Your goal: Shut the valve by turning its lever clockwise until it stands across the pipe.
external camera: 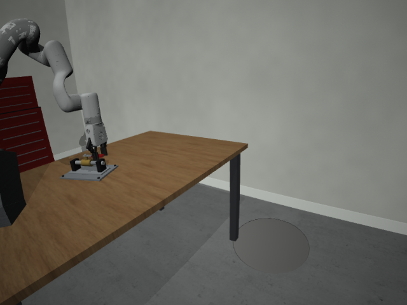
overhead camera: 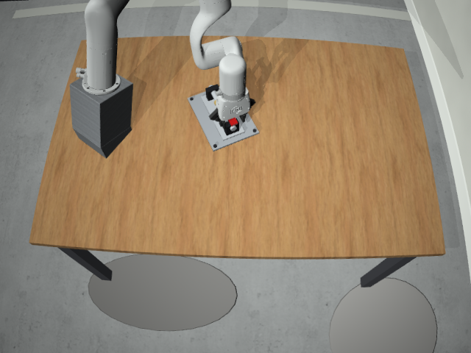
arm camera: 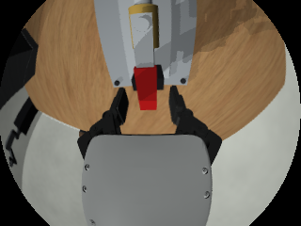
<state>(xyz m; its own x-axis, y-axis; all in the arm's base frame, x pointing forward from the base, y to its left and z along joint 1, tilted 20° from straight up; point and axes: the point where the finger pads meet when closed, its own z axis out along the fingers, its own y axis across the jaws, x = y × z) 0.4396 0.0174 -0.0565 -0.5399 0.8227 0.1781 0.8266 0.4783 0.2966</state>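
The valve lever is 30 mm behind my hand and 40 mm to the left of it.
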